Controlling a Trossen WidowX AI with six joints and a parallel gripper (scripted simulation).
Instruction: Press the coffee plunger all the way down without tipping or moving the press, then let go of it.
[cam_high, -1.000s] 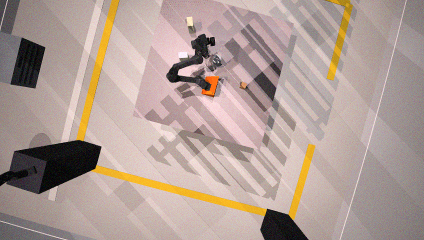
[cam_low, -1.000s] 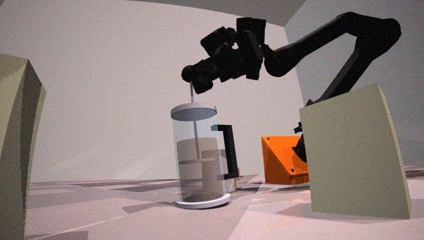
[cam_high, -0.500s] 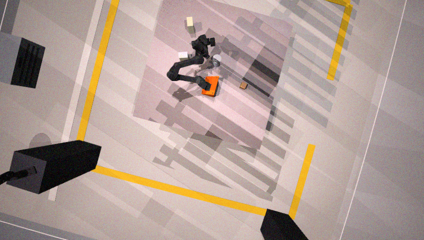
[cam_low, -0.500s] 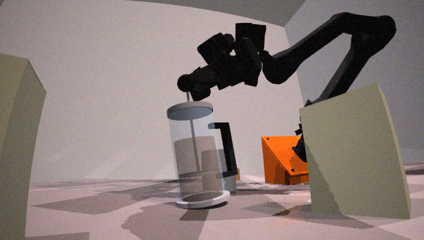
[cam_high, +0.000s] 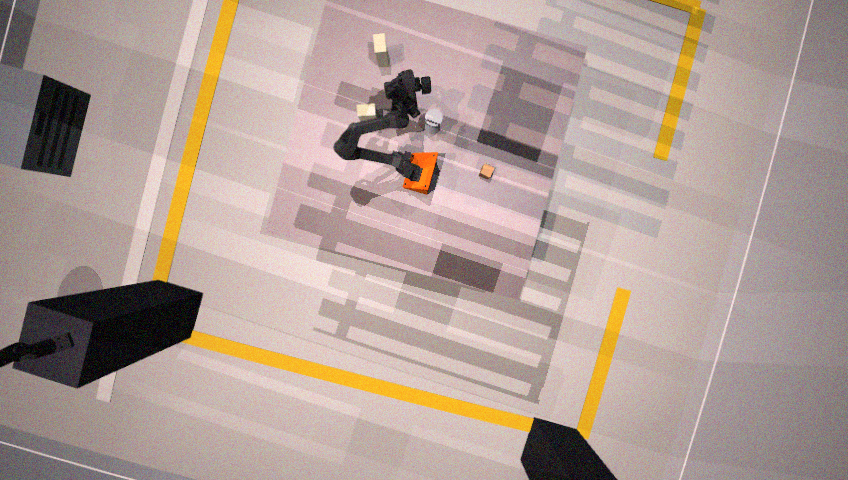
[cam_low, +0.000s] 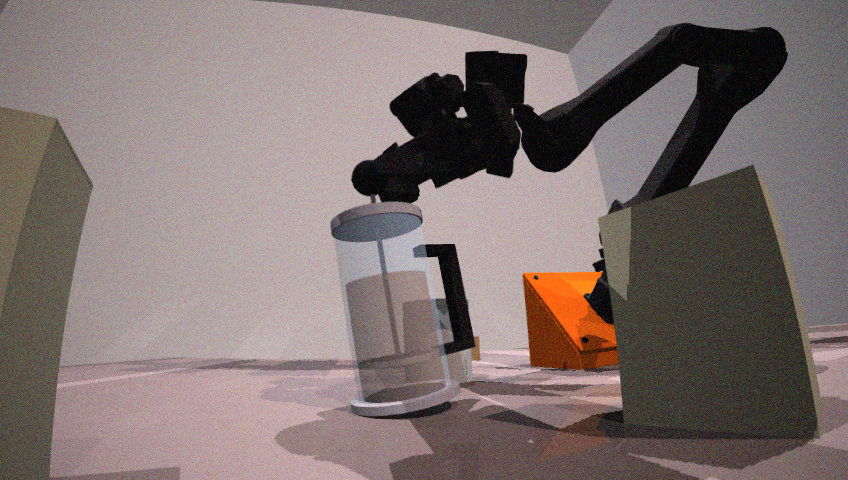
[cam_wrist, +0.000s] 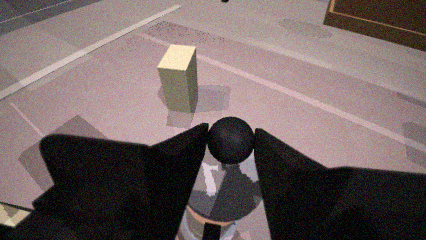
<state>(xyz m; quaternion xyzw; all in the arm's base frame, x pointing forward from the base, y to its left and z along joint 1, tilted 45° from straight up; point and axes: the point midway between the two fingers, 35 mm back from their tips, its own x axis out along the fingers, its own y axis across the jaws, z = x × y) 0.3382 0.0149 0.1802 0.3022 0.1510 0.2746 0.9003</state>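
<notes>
My gripper tip is now 3 cm past the glass coffee press, 1 cm to the left of it and 9 cm above it. The rest, counted from my gripper tip: brown box 24 cm behind, 46 cm to the right, 16 cm below.
</notes>
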